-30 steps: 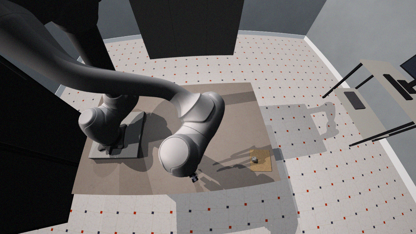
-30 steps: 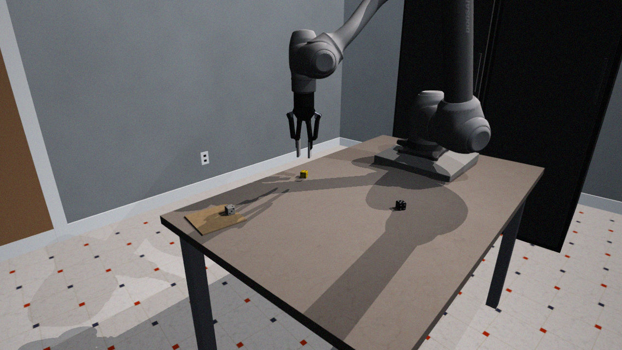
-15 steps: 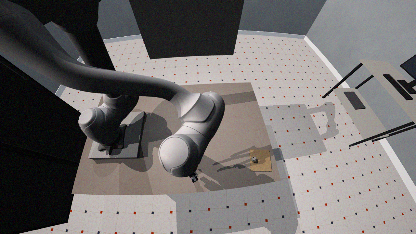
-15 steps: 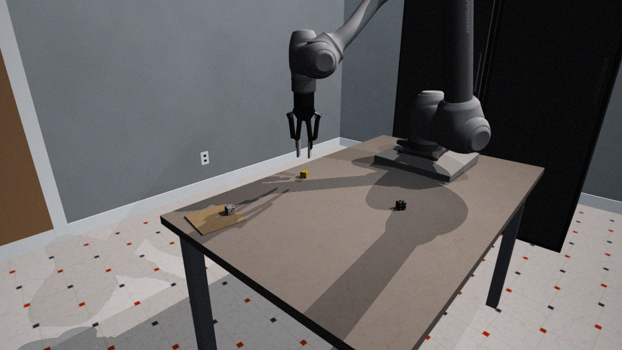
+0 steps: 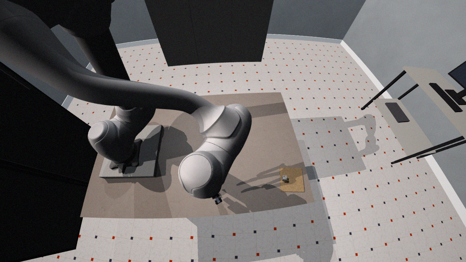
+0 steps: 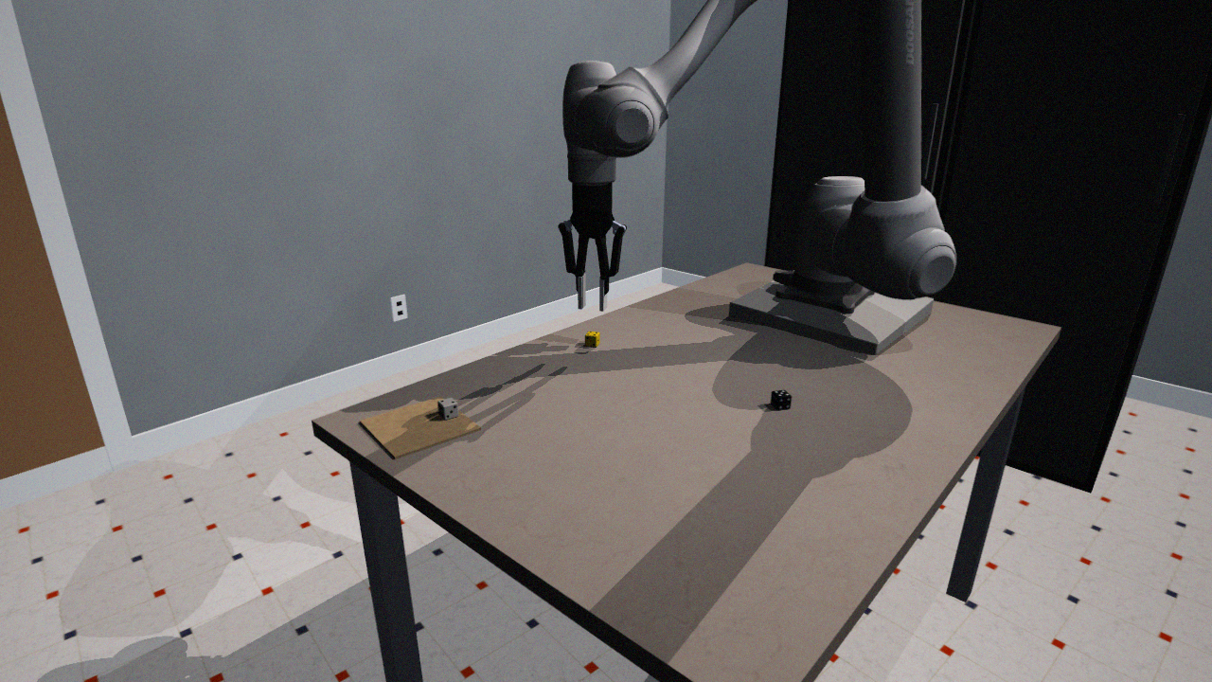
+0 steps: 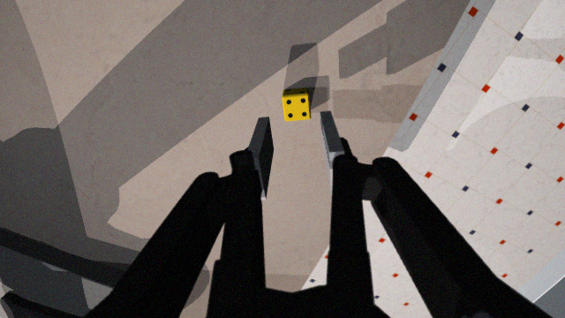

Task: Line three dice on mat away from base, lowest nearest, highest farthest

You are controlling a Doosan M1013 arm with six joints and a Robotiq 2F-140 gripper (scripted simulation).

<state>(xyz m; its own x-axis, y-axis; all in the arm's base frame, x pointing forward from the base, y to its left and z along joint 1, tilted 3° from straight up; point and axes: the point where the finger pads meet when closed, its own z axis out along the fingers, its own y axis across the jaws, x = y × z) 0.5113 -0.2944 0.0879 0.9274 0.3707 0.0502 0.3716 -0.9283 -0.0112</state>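
Now: the yellow die 100 mm below my hand. From my hand the other things lie so: tan mat 440 mm ahead, 110 mm below; black die 20 mm ahead, 420 mm to the left, 100 mm below; grey die 390 mm ahead, 10 mm to the left, 90 mm below.
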